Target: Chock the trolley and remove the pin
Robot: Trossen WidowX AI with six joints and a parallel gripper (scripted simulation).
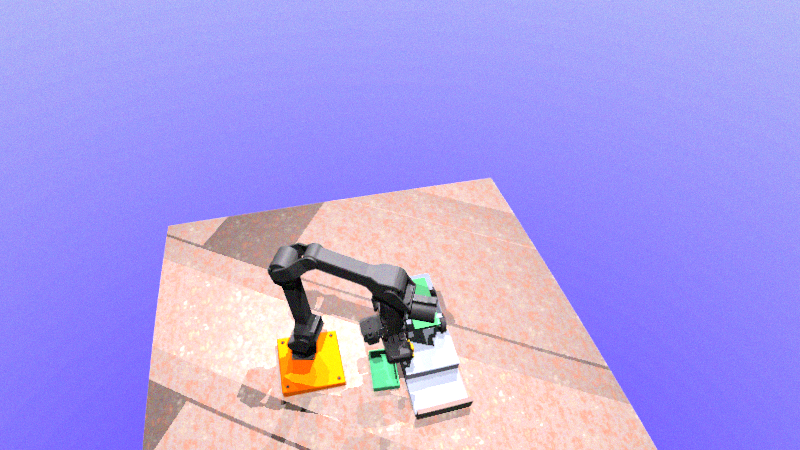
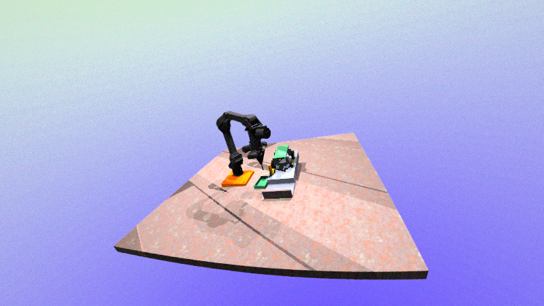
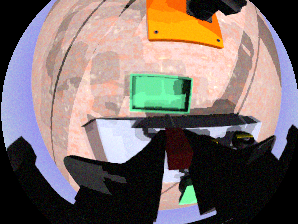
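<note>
Right now the green tray is 14 cm below my gripper tip and 2 cm behind it. From my gripper tip the other things lie so: red-headed stop pin right at my gripper tip; then yellow chock 5 cm below, 5 cm ahead, 2 cm to the left; then trolley 12 cm to the left, 9 cm ahead, 2 cm below.
</note>
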